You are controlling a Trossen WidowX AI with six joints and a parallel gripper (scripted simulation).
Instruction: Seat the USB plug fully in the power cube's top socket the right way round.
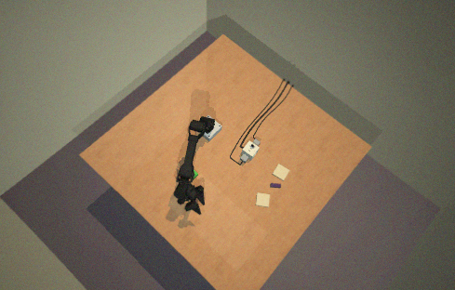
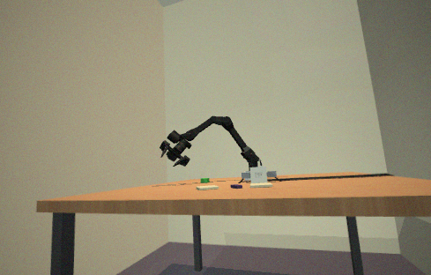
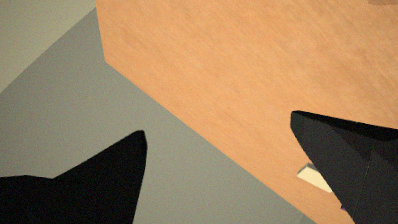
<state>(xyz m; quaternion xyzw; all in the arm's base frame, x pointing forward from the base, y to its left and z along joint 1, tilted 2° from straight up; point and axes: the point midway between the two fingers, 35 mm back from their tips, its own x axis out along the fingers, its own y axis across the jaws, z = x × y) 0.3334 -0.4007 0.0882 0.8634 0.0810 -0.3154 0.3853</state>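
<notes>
Right now my gripper tip is 6 cm past the black USB plug, 50 cm to the right of it and 4 cm above it. From my gripper tip the other things lie so: green cube: 21 cm behind, 13 cm to the left, 12 cm below; purple block: 20 cm ahead, 43 cm to the left, 13 cm below.
</notes>
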